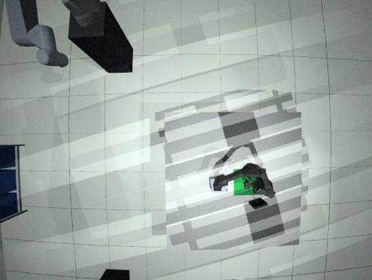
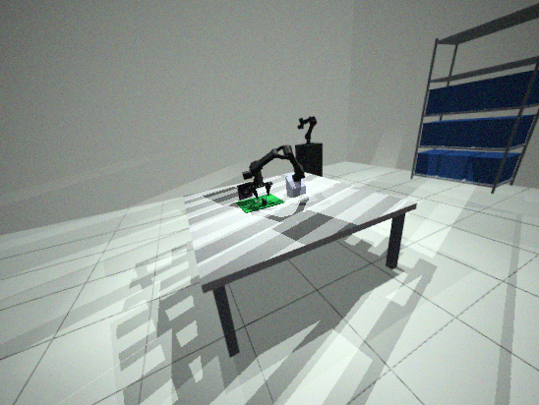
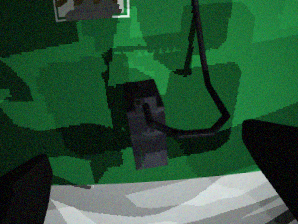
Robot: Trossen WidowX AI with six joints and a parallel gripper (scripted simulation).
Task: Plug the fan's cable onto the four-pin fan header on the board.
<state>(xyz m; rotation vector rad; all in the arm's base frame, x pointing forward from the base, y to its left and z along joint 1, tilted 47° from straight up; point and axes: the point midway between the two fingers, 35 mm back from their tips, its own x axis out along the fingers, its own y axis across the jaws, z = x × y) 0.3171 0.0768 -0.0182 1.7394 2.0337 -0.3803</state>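
Now: the dark plug 3 cm below my gripper tip and 1 cm to the left of it. The rest, counted from my gripper tip: fan header 6 cm to the right, 5 cm below, 3 cm ahead; then green board 6 cm below, 4 cm to the right, 1 cm ahead; then black fan 21 cm to the right, 6 cm ahead, 1 cm above.
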